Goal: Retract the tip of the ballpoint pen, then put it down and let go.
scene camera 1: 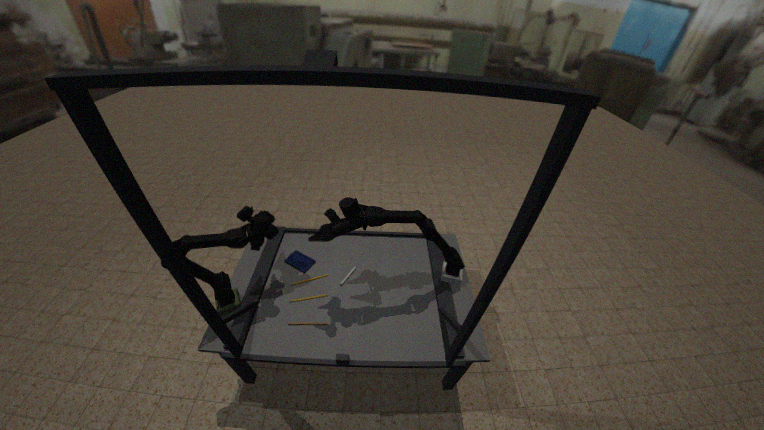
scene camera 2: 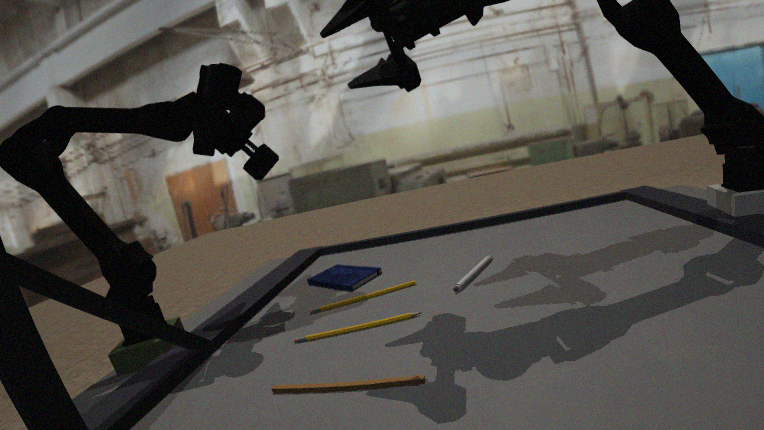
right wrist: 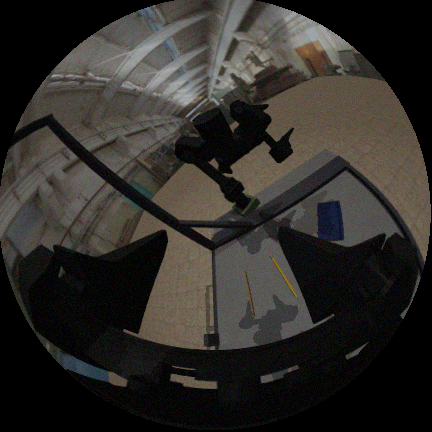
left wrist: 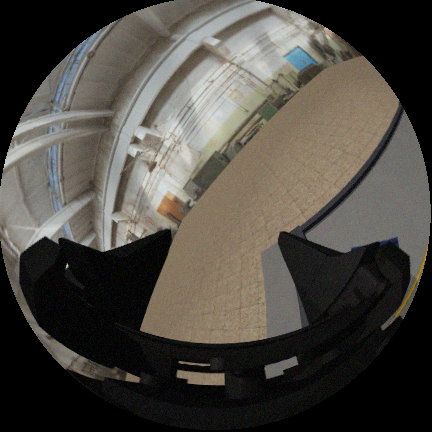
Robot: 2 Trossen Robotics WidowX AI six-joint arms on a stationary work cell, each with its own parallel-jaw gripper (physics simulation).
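Where they show: left gripper, between the fingertips: [scene camera 2: 247, 145] [right wrist: 280, 115] [left wrist: 226, 236]; right gripper, between the fingertips: [scene camera 1: 311, 238] [scene camera 2: 335, 62] [right wrist: 223, 234]; left arm's base, origin of its link: [scene camera 1: 226, 299] [scene camera 2: 145, 334] [right wrist: 243, 202]; right arm's base, origin of its link: [scene camera 1: 452, 270] [scene camera 2: 747, 186].
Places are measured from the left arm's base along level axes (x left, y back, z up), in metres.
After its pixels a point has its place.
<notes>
The ballpoint pen, a white stick [scene camera 1: 348, 275] {x -0.110, y -0.566, z -0.030 m} [scene camera 2: 473, 273] {x -0.119, y -0.558, z -0.031 m}, lies flat and slanted on the grey table [scene camera 1: 395, 336] {x -0.494, y -0.603, z -0.040 m} [scene camera 2: 641, 384] {x -0.444, y -0.516, z -0.040 m}, right of the pencils. Its lower end looks darker in scene camera 2. Whether its tip is out is too small to tell. My right gripper [scene camera 2: 335, 60] {x -0.134, y -0.406, z 0.328 m} [right wrist: 223, 234] {x -0.134, y -0.406, z 0.328 m} is open and empty, high above the table's back part, well apart from the pen. My left gripper [left wrist: 226, 236] {x 0.178, y -0.259, z 0.283 m} [right wrist: 280, 115] {x 0.178, y -0.259, z 0.283 m} is open and empty, raised beyond the table's left side, far from the pen. The pen does not show in either wrist view.
A blue book [scene camera 1: 299, 261] {x 0.091, y -0.376, z -0.028 m} [scene camera 2: 344, 277] {x 0.071, y -0.378, z -0.028 m} [right wrist: 330, 220] {x 0.091, y -0.386, z -0.028 m} lies at the back left. Two yellow pencils [scene camera 1: 310, 279] {x -0.042, y -0.389, z -0.034 m} [scene camera 2: 363, 327] {x -0.146, y -0.353, z -0.036 m} and an orange-brown stick [scene camera 1: 308, 323] {x -0.263, y -0.298, z -0.033 m} [scene camera 2: 347, 385] {x -0.267, y -0.299, z -0.033 m} lie in front of it. A dark frame [scene camera 1: 320, 76] {x -0.500, y -0.365, z 0.993 m} stands around the table.
</notes>
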